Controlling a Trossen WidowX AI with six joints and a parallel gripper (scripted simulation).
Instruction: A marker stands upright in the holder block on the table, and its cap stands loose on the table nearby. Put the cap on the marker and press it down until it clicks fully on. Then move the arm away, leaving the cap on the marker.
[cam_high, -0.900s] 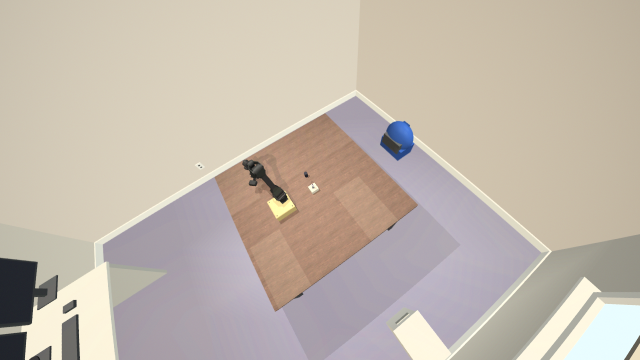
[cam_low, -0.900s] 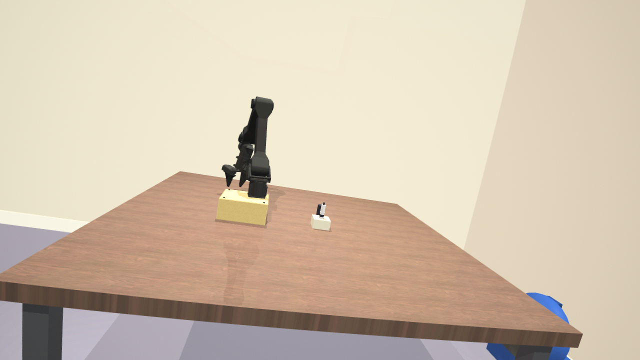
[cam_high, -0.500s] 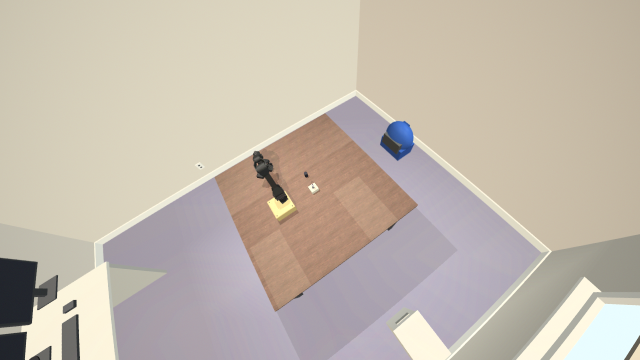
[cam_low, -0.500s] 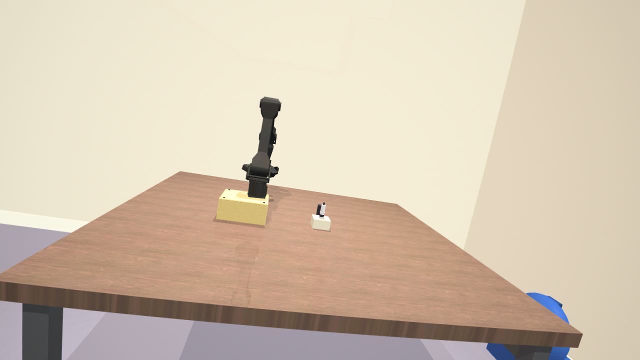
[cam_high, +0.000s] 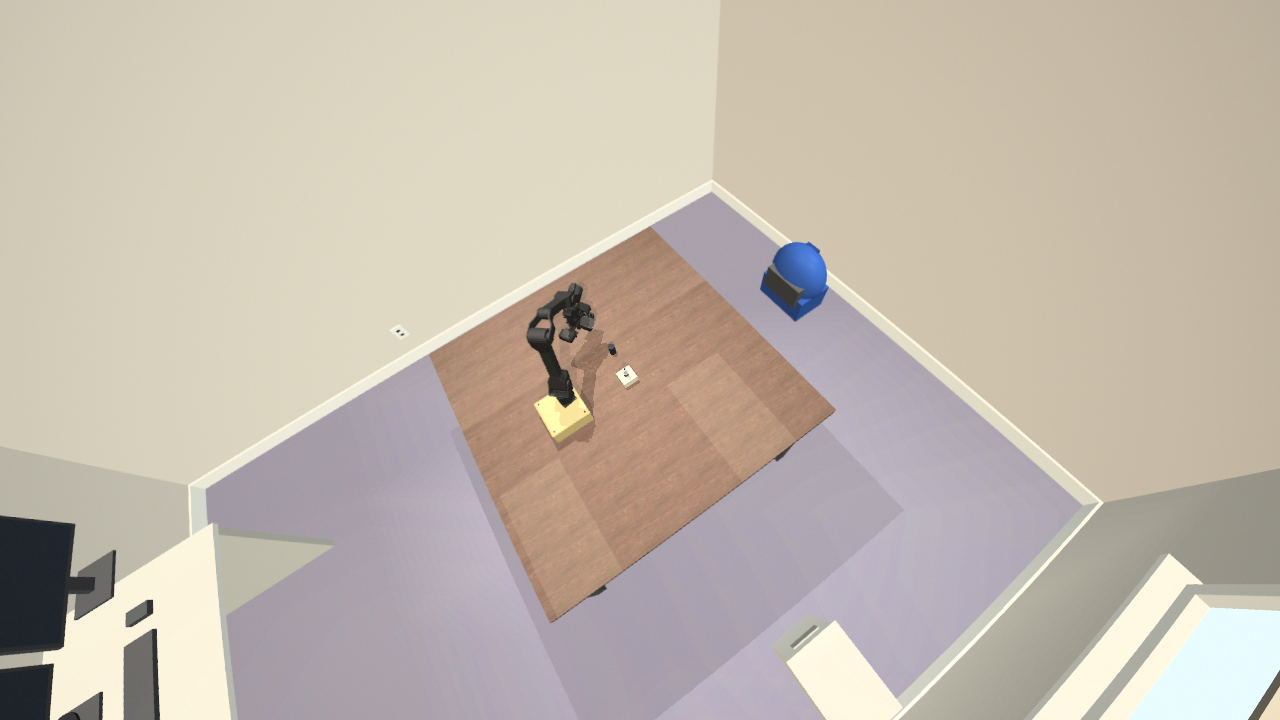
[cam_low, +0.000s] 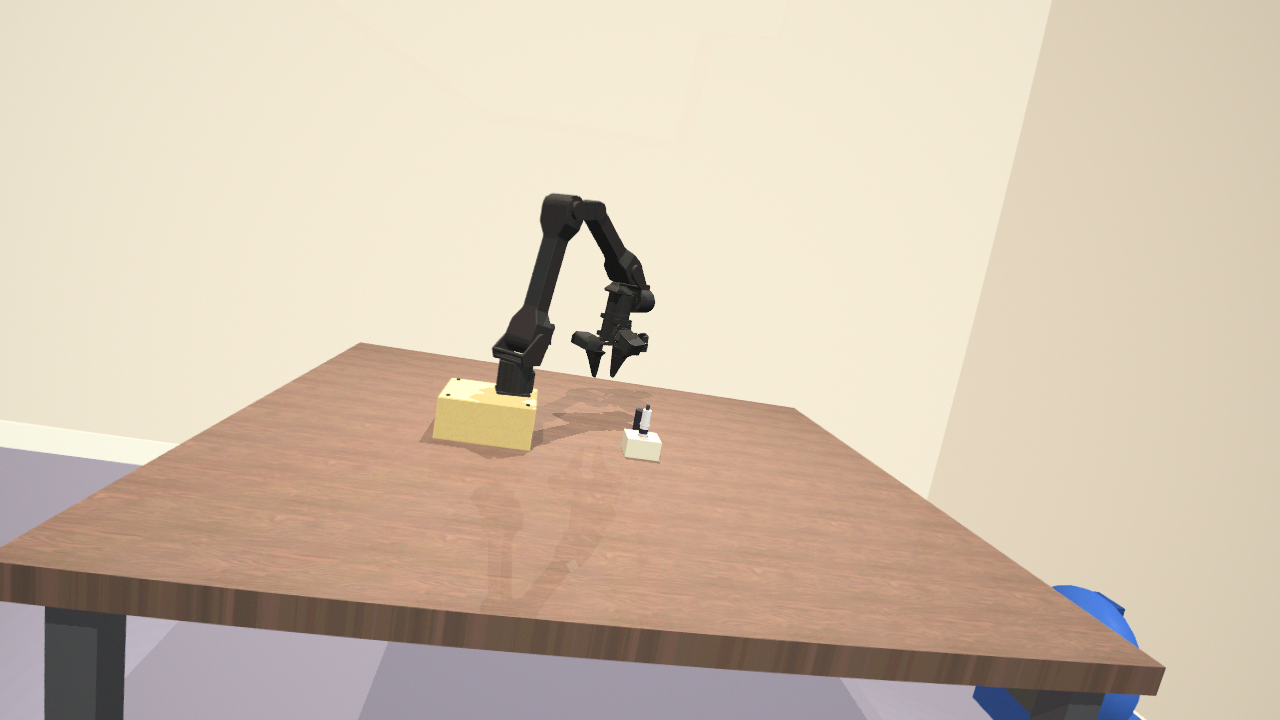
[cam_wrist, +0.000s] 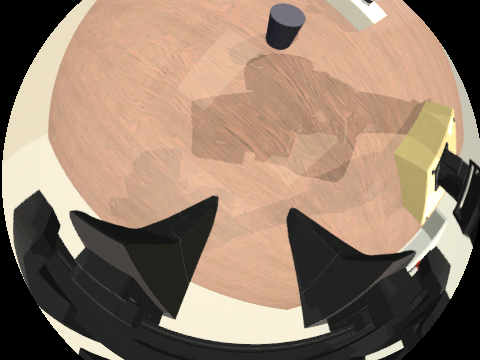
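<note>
The dark cap lies 140 mm to the right of my gripper tip, 60 mm below it and 60 mm ahead of it. Also, from my gripper tip: holder block 290 mm to the right, 70 mm below, 20 mm ahead.
</note>
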